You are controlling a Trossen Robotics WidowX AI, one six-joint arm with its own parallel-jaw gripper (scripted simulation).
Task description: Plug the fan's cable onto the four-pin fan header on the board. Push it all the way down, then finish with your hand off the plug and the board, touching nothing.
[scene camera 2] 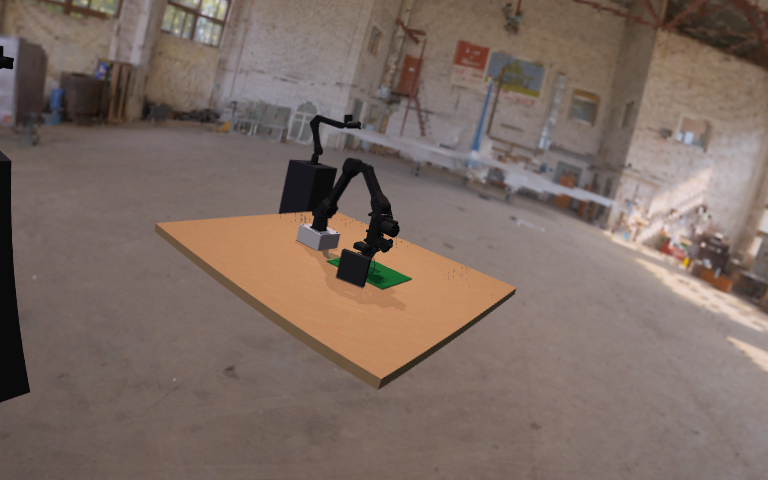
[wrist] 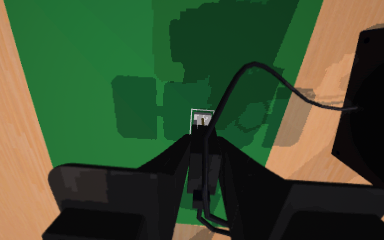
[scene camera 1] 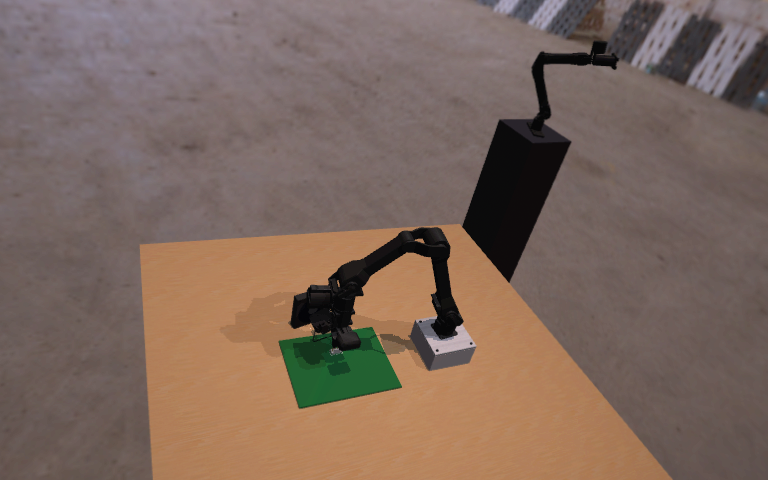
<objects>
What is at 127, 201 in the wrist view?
My gripper.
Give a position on a green board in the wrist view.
115, 90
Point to a green board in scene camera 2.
382, 277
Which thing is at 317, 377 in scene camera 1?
A green board.
</objects>
